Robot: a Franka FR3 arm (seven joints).
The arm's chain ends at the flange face. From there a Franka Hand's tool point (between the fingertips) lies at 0.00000 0.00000 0.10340 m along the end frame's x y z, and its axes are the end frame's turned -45 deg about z.
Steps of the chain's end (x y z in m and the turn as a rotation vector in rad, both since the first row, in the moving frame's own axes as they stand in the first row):
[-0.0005, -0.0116, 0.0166, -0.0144, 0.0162, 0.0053]
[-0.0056, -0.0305, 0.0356, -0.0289, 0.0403, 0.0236]
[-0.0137, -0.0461, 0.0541, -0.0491, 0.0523, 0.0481]
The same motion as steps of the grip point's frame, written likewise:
[0.0080, -0.0063, 0.0166, -0.0216, 0.0013, 0.0053]
[0.0184, -0.0205, 0.0355, -0.0489, 0.0081, 0.0236]
[0.0230, -0.0349, 0.0538, -0.0717, 0.0023, 0.0481]

